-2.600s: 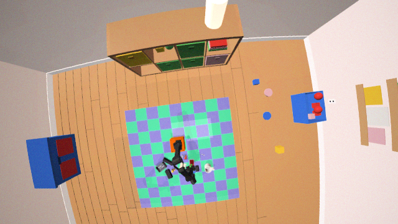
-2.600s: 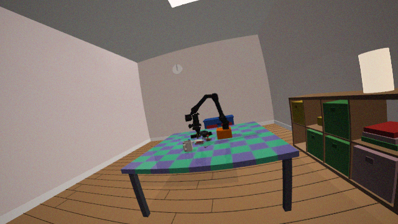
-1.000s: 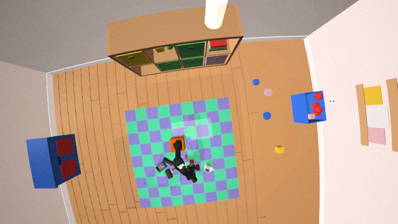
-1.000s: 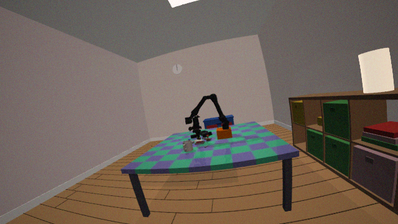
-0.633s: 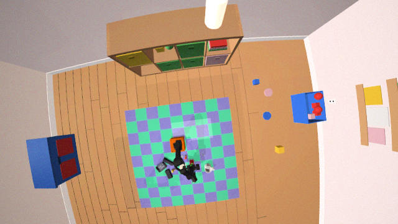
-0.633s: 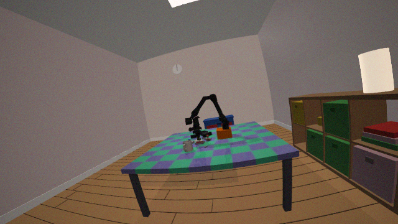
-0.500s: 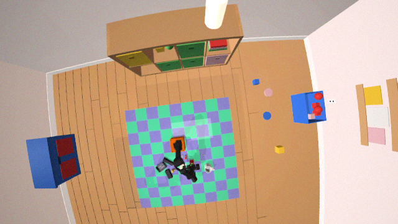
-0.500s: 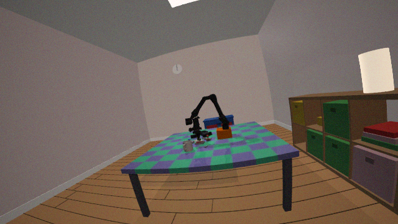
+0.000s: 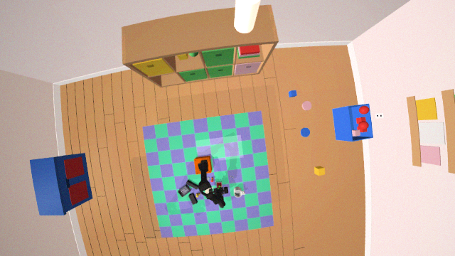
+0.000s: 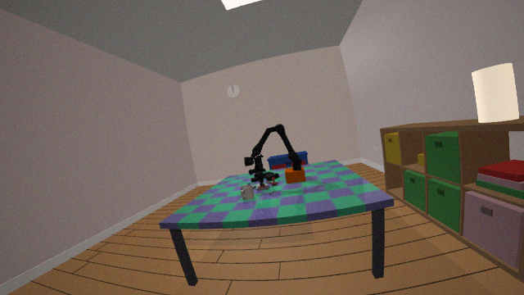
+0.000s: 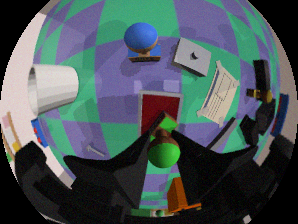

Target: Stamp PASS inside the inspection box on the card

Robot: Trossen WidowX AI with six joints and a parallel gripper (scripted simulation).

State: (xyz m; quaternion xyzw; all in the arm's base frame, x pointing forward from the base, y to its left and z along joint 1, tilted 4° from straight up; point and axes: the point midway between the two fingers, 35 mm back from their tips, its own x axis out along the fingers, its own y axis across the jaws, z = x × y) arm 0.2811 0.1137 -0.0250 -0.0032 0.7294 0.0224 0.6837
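Now: the red ink pad 40 mm below my gripper tip. Also, from my gripper tip: green-knobbed stamp right at my gripper tip; then red-knobbed stamp 80 mm behind, 60 mm to the right, 30 mm below; then blue-knobbed stamp 100 mm ahead, 20 mm to the left, 20 mm below.
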